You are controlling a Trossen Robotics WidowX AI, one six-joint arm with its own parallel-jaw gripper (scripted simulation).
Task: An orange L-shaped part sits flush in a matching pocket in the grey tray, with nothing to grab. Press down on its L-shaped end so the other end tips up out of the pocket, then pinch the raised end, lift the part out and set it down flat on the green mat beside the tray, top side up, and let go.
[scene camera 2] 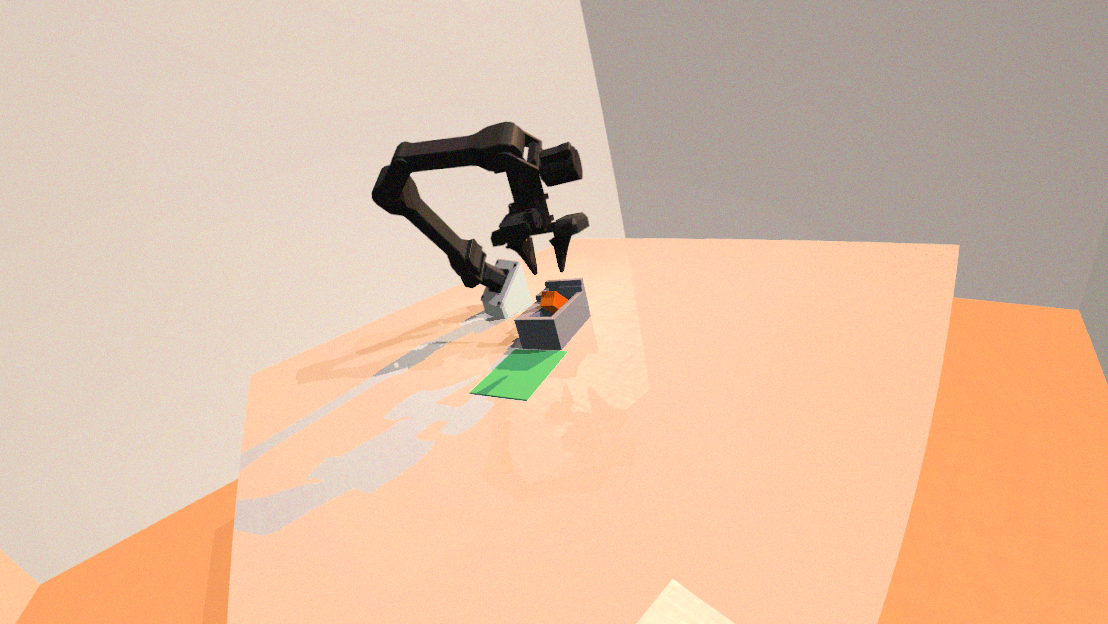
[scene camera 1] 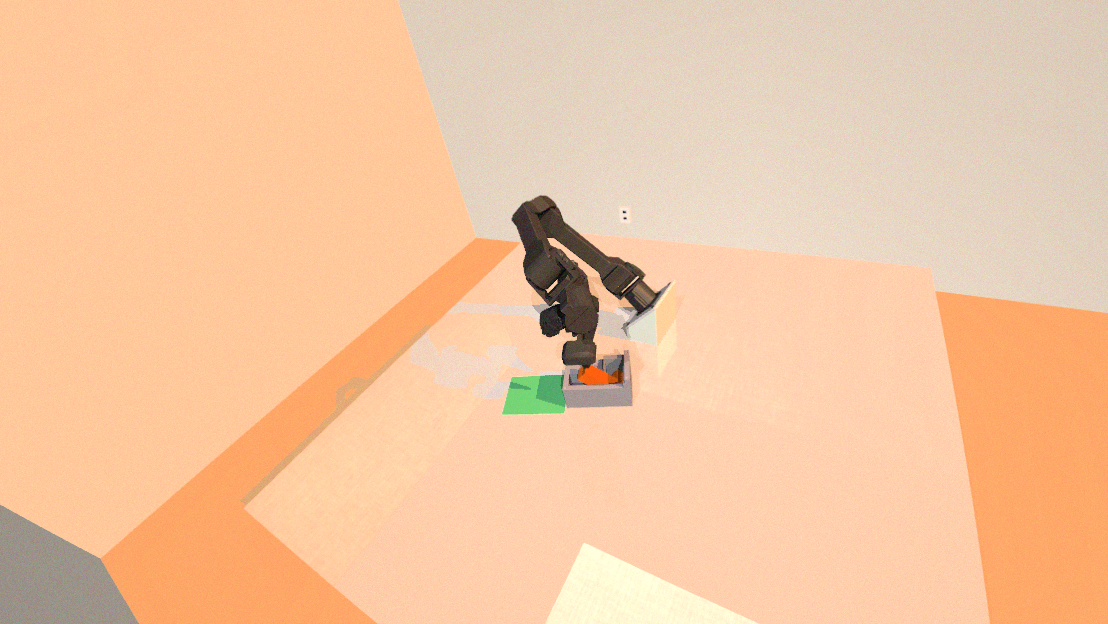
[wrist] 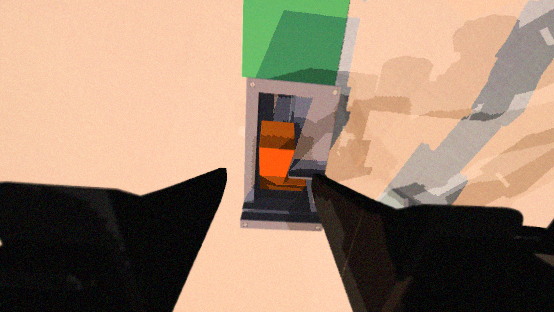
The gripper [scene camera 2: 548, 273] is open and holds nothing. Also in view: an orange L-shaped part [wrist: 277, 141] and a green mat [scene camera 2: 517, 377].
The gripper also shows in scene camera 1 [scene camera 1: 587, 358] and in the wrist view [wrist: 270, 177]. The green mat shows as well in scene camera 1 [scene camera 1: 531, 395].
